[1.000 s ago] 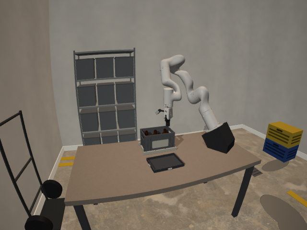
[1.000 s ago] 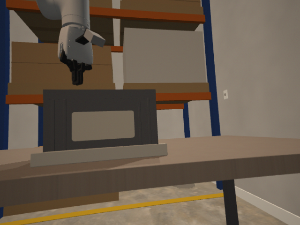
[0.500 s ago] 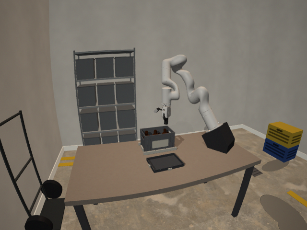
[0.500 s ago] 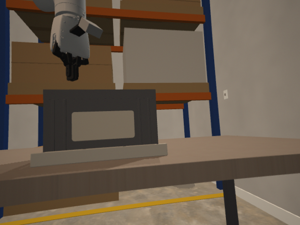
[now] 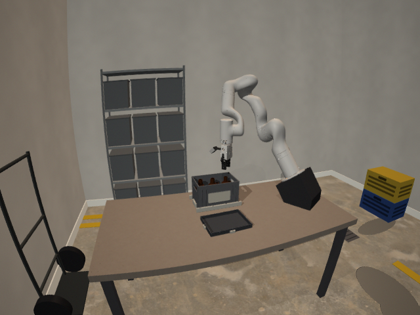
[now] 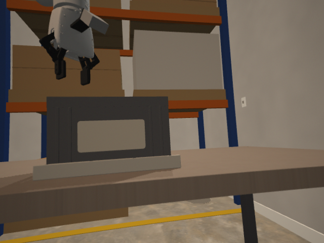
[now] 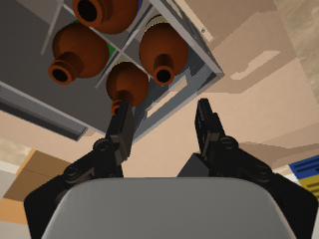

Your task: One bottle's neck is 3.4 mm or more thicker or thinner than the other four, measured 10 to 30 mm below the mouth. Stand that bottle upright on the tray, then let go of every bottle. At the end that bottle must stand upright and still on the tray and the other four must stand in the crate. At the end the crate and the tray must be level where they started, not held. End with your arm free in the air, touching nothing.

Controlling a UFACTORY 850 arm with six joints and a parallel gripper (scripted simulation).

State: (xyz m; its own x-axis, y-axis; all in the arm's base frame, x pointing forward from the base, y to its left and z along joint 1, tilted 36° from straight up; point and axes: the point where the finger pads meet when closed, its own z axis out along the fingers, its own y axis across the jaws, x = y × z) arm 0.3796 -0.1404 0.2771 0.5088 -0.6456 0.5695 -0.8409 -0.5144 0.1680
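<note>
My hand is 160 mm above the bottle. The rest, counted from my hand: black tray 280 mm to the left, 230 mm below, 190 mm ahead; dark grey crate 160 mm below, 100 mm ahead, 20 mm to the left.
</note>
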